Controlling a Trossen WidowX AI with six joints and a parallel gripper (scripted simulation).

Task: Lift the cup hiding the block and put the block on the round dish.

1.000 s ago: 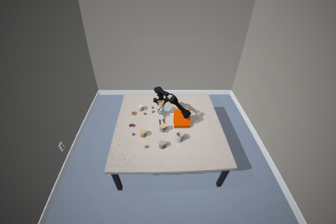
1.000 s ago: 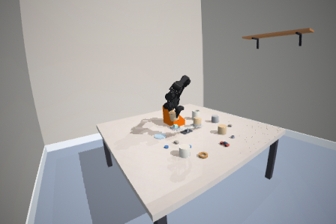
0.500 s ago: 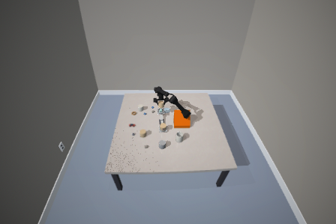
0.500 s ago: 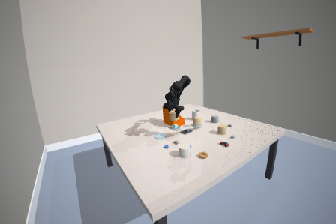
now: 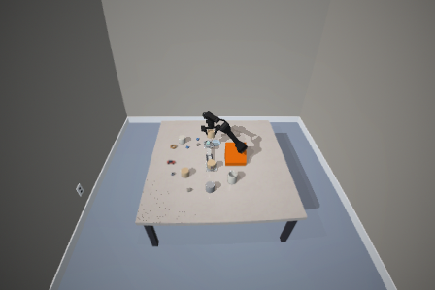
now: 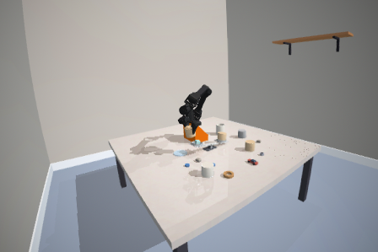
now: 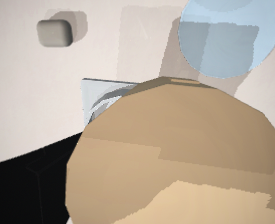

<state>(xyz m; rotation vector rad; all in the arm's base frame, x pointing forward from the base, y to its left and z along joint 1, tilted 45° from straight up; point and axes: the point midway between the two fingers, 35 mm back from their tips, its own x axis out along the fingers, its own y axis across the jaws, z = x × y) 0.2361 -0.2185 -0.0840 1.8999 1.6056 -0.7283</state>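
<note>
Right now the teal block is 30 mm ahead of my gripper tip, 40 mm to the left of it and 70 mm below it. Also, from my gripper tip: white cup (300 mm ahead, 120 mm to the right, 120 mm below); small balance (40 mm ahead, 160 mm to the left, 120 mm below); pale blue round dish (60 mm behind, 50 mm to the right, 160 mm below).
</note>
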